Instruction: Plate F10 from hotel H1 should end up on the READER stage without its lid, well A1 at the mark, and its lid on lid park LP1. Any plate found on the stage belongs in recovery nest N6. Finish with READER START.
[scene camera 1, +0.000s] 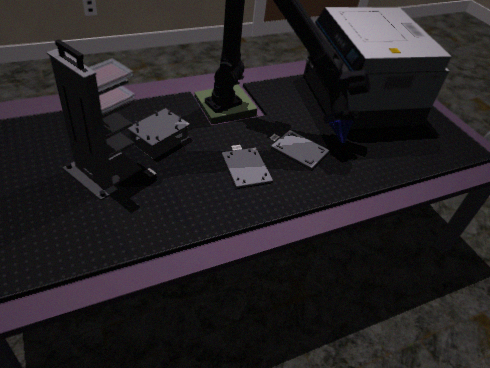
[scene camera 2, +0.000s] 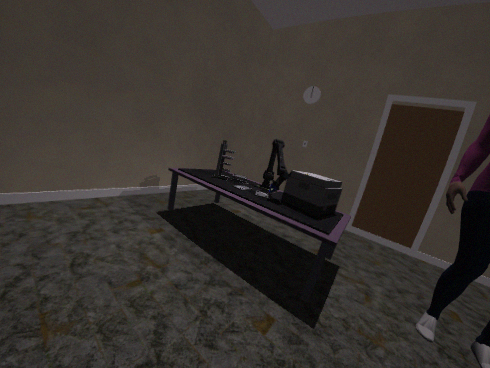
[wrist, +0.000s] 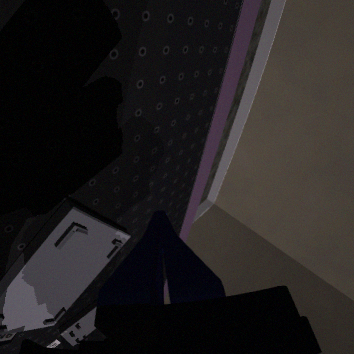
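Seen in the pictures: gripper, fingertip midpoint: (scene camera 1: 342, 143) (scene camera 2: 269, 192) (wrist: 159, 216); arm's base, origin of the base link: (scene camera 1: 223, 102) (scene camera 2: 265, 187).
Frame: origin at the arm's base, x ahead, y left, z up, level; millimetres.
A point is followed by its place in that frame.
My gripper (scene camera 1: 342, 142) @(z 58, x 442, y 183 mm) (wrist: 159, 216) @(z 58, x 442, y 183 mm) is shut with nothing between its blue fingertips; it is low in front of the reader's left side. The reader (scene camera 1: 400, 75) @(z 220, x 395, y 441 mm) (scene camera 2: 312, 192) @(z 165, x 430, y 527 mm) is a big box with a pale top; no stage shows out of it. The hotel tower (scene camera 1: 77, 110) @(z 242, x 153, y -564 mm) (scene camera 2: 221, 160) @(z 180, x 177, y -527 mm) stands at the left, with two pinkish plates (scene camera 1: 111, 72) @(z 313, x 130, y -455 mm) (scene camera 1: 116, 98) @(z 242, x 144, y -456 mm) on its back side. Which one is F10 I cannot tell. Two flat grey holders lie mid-table: one (scene camera 1: 247, 167) @(z -1, x 338, y -124 mm) nearer the hotel, the other (scene camera 1: 300, 148) @(z 1, x 348, y 92 mm) (wrist: 60, 270) @(z 0, x 358, y 111 mm) nearer the gripper. Their labels are unreadable.
A raised grey block with pegs (scene camera 1: 159, 126) @(z 48, x 78, y -302 mm) stands right of the hotel. The arm's base sits on a green plate (scene camera 1: 204, 98) @(z -4, x -61, y -45 mm) at the table's back. The table's purple edge (scene camera 1: 240, 240) @(z -24, x 556, y -299 mm) (wrist: 220, 115) @(z -24, x 663, y 121 mm) runs along the front and back. A person (scene camera 2: 465, 225) stands at the right.
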